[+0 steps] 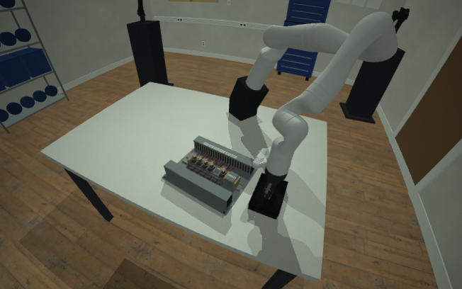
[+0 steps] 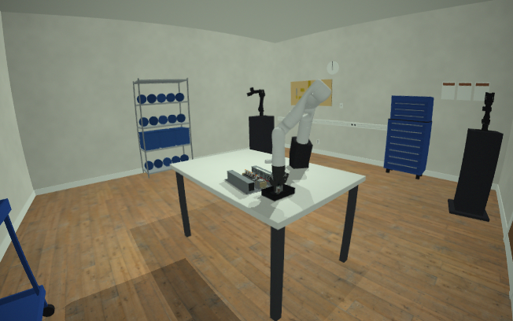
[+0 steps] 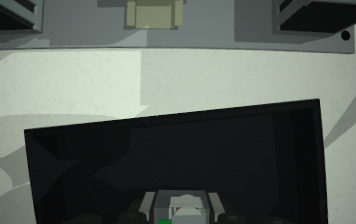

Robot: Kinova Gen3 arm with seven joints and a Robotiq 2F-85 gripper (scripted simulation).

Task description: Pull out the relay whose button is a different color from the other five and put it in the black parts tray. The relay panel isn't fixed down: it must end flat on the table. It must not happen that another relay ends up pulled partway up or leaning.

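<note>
The relay lies 1 cm below my hand. From my hand the other things lie so: grey relay panel (25 cm to the right, 6 cm behind); then black parts tray (2 cm below).
</note>
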